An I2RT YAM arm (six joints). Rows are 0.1 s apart.
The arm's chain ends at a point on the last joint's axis. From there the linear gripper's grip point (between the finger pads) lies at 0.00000 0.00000 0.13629 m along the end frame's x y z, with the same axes.
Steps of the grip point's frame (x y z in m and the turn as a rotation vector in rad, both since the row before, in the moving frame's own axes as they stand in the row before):
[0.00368, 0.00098, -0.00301, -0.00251, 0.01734, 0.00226]
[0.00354, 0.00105, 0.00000, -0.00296, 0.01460, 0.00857]
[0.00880, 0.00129, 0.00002, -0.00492, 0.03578, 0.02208]
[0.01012, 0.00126, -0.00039, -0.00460, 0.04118, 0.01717]
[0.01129, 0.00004, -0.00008, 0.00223, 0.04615, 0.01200]
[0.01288, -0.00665, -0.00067, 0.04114, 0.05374, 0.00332]
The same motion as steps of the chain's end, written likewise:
[0.00132, 0.00064, -0.00299, -0.00251, 0.01734, 0.00226]
[0.00155, 0.00064, 0.00002, -0.00296, 0.01460, 0.00857]
[0.00393, 0.00057, 0.00011, -0.00492, 0.03578, 0.02208]
[0.00451, 0.00059, -0.00027, -0.00460, 0.04118, 0.01717]
[0.00500, 0.00031, 0.00007, 0.00223, 0.04615, 0.01200]
[0.00555, -0.00106, -0.00036, 0.04114, 0.05374, 0.00332]

